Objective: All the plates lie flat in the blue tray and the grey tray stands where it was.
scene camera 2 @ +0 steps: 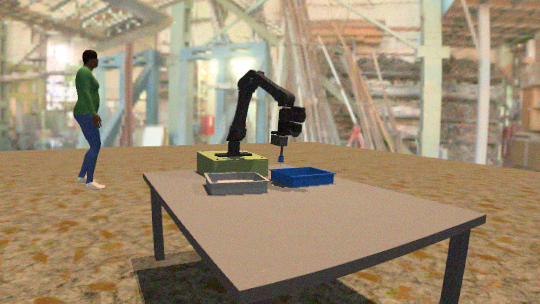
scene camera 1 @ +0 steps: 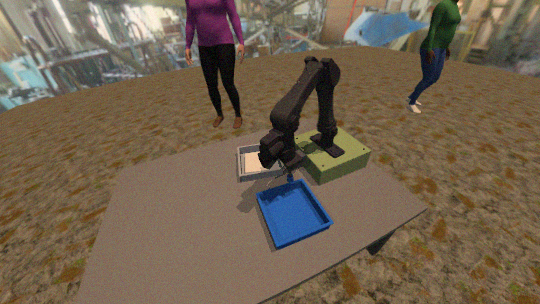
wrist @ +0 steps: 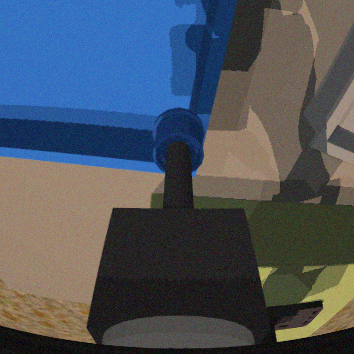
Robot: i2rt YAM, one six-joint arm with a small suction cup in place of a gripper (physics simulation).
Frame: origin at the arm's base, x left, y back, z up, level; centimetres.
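Seen in the pictures: end effector, tool point: (scene camera 2: 280, 161) (scene camera 1: 290, 179) (wrist: 177, 130); arm's base, origin of the base link: (scene camera 2: 233, 155) (scene camera 1: 326, 145).
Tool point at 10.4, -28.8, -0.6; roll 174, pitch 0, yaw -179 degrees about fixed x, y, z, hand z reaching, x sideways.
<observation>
Pixels of each thing's top centre, then the offset from my tool point to it, as dx, dy, dz. Level surfaces: height alone.
- blue tray, middle of its top: (wrist: 44, 33) (scene camera 1: 291, 207) (scene camera 2: 302, 171) +9.1, -5.2, -4.6
- grey tray, middle of its top: (scene camera 2: 235, 176) (scene camera 1: 258, 156) -26.4, -3.2, -4.6
- cream plate, middle of its top: (scene camera 1: 256, 161) -26.5, -5.0, -6.9
- table, its level: dz -9.6
My suction cup (scene camera 1: 290, 178) (scene camera 2: 281, 159) (wrist: 178, 140) is open, with nothing on it. It hangs above the blue tray's edge on the arm-base side, near the corner towards the grey tray. The blue tray (scene camera 1: 296, 216) (scene camera 2: 306, 179) (wrist: 90, 60) stands on the table, with bare blue floor and some shadow inside. The grey tray (scene camera 1: 255, 176) (scene camera 2: 237, 188) stands beside it, and part of it shows at the right of the wrist view. A cream plate (scene camera 1: 252, 162) lies in the grey tray. The arm hides part of that tray in scene camera 1, so I cannot tell how many plates are there.
The arm stands on a green box (scene camera 1: 345, 170) (scene camera 2: 233, 165) (wrist: 305, 232) beside both trays. The table (scene camera 1: 185, 225) (scene camera 2: 320, 225) carries them all. A person in purple (scene camera 1: 214, 25) and a person in green (scene camera 1: 443, 25) (scene camera 2: 87, 90) stand off the table.
</observation>
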